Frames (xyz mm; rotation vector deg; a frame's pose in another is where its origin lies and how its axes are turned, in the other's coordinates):
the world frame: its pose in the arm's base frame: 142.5 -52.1 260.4 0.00 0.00 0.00
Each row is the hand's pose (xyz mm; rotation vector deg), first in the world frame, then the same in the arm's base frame.
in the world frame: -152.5 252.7 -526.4 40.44 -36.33 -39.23
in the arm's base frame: -10.0 200.6 -266.0 40.44 -36.33 -39.23
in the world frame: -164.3 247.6 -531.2 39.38 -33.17 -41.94
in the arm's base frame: -21.8 195.5 -270.8 39.38 -33.17 -41.94
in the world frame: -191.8 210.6 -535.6 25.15 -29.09 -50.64
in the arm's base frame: -49.3 158.5 -275.2 25.15 -29.09 -50.64
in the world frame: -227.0 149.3 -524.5 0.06 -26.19 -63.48
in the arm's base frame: -84.5 97.2 -264.1 0.06 -26.19 -63.48
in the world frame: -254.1 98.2 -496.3 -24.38 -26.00 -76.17
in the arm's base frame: -111.6 46.1 -235.9 -24.38 -26.00 -76.17
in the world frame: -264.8 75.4 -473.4 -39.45 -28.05 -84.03
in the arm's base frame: -122.3 23.3 -213.0 -39.45 -28.05 -84.03
